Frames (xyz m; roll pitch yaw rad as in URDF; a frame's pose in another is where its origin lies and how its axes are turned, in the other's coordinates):
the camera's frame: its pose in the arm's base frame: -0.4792 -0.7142 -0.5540 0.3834 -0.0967 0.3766
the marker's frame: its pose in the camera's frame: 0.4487 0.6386 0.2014 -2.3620 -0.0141 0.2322
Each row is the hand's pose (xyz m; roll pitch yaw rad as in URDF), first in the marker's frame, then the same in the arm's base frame.
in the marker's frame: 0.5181 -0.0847 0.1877 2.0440 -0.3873 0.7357
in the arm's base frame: 0.0160 0.3699 0.0101 0.2089 0.6152 0.6872
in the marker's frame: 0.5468 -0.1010 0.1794 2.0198 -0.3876 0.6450
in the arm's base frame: 0.0368 0.3831 0.0336 0.1653 0.5344 0.7146
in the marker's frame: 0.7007 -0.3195 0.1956 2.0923 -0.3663 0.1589
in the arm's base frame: 0.0720 0.5358 0.2507 0.1014 0.1027 0.8568
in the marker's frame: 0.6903 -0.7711 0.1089 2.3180 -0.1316 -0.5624
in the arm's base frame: -0.0705 0.5759 0.6862 0.0954 -0.6150 1.0233
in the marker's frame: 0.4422 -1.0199 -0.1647 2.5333 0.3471 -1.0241
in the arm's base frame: -0.2481 0.2854 0.9733 0.6433 -1.2520 0.6926
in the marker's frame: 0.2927 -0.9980 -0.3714 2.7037 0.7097 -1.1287
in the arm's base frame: -0.2714 0.0332 1.0109 2.0370 -1.2308 -0.5285
